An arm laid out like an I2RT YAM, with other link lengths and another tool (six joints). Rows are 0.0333 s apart.
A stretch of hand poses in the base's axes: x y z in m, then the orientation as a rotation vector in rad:
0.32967, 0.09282, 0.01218, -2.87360, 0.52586, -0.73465
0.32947, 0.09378, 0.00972, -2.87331, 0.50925, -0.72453
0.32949, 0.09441, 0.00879, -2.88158, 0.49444, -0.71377
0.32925, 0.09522, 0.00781, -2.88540, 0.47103, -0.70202
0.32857, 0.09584, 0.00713, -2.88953, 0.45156, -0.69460
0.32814, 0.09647, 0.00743, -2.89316, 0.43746, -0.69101
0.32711, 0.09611, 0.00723, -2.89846, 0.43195, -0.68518
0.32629, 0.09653, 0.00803, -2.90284, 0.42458, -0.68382
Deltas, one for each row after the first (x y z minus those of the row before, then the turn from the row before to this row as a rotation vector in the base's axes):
-0.00020, 0.00096, -0.00246, 0.00360, 0.00470, 0.01220
0.00002, 0.00063, -0.00093, -0.00414, 0.00792, 0.01011
-0.00024, 0.00081, -0.00098, 0.00005, 0.00658, 0.01642
-0.00068, 0.00062, -0.00068, -0.00174, 0.00437, 0.01330
-0.00043, 0.00063, 0.00030, -0.00250, 0.00229, 0.00937
-0.00103, -0.00036, -0.00020, -0.00325, 0.00468, 0.00363
-0.00082, 0.00042, 0.00080, -0.00381, 0.00160, 0.00454

